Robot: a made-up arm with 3 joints. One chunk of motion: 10 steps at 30 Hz.
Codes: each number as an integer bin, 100 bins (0 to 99) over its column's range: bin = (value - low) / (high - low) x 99, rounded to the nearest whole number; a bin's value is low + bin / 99 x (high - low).
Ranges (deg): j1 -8.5..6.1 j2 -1..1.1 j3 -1..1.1
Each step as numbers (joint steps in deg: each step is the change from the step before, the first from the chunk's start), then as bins.
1 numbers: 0.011 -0.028 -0.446
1 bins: 58 46 26
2 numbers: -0.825 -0.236 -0.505
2 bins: 52 36 23
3 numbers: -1.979 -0.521 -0.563
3 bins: 44 23 21
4 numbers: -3.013 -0.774 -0.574
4 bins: 37 11 20
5 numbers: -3.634 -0.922 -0.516
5 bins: 33 4 23
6 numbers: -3.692 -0.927 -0.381
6 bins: 33 3 29
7 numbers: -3.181 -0.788 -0.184
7 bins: 36 10 38
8 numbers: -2.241 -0.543 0.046
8 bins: 42 22 49
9 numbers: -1.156 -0.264 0.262
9 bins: 50 35 59
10 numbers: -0.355 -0.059 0.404
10 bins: 55 44 66
